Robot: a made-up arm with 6 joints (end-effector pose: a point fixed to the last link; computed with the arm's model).
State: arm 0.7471 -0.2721 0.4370 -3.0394 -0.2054 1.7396
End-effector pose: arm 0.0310 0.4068 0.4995 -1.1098 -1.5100 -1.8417
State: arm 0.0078 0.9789 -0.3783 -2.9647 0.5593 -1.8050
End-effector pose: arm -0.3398 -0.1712 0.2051 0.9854 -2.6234 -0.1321
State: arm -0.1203 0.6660 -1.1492 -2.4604 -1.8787 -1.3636
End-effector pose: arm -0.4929 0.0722 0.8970 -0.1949 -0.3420 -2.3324
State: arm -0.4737 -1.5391 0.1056 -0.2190 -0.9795 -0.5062
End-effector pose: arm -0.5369 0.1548 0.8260 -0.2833 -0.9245 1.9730
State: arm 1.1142 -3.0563 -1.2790 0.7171 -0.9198 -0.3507
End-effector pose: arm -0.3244 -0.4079 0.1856 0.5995 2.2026 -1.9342
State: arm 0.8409 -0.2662 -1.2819 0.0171 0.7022 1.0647
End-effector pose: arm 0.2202 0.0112 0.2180 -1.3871 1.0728 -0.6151
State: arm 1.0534 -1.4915 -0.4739 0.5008 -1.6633 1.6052
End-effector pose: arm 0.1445 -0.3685 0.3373 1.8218 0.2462 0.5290
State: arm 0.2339 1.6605 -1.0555 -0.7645 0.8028 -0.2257
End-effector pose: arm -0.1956 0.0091 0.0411 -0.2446 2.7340 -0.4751
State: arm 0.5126 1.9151 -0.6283 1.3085 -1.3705 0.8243
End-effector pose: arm -0.3713 0.0097 0.8401 -0.5803 0.2438 3.0416
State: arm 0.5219 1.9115 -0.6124 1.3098 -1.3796 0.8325
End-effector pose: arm -0.3721 0.0161 0.8379 -0.5839 0.2635 3.0291
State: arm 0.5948 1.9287 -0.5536 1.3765 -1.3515 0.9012
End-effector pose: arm -0.3951 0.0472 0.7975 -0.6764 0.2540 2.8550
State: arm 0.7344 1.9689 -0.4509 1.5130 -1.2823 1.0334
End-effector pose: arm -0.4138 0.1167 0.7196 -0.8161 0.2312 2.5101
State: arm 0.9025 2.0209 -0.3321 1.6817 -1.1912 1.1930
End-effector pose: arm -0.3893 0.2081 0.6345 -0.9262 0.2297 2.1001
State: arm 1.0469 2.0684 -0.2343 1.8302 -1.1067 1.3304
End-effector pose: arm -0.3346 0.2797 0.5712 -0.9891 0.2505 1.7608
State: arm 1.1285 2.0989 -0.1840 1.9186 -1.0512 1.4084
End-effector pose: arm -0.2937 0.3138 0.5387 -1.0189 0.2668 1.5728
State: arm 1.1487 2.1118 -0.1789 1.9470 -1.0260 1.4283
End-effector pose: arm -0.2826 0.3217 0.5304 -1.0287 0.2647 1.5196
